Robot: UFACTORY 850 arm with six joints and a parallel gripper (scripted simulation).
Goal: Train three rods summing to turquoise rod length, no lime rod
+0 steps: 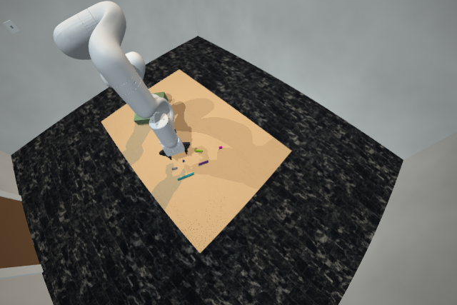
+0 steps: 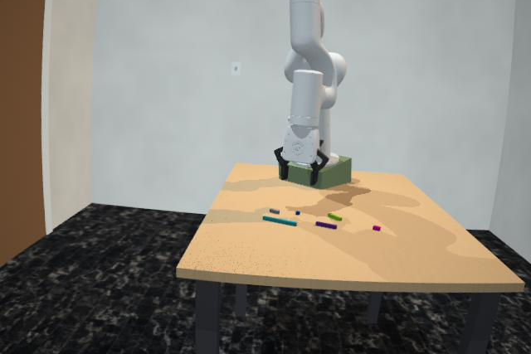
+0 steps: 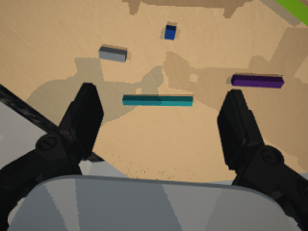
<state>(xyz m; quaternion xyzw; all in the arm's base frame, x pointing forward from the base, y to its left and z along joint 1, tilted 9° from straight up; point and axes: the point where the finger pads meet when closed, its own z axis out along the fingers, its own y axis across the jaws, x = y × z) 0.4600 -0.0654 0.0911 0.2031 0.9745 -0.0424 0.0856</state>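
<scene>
Now: the grey rod 110 mm below my hand and 60 mm to the right of it. Round my hand: turquoise rod 110 mm below, 90 mm ahead, 50 mm to the right; lime rod 120 mm to the left, 110 mm below, 20 mm ahead; blue rod 110 mm below, 10 mm to the left.
</scene>
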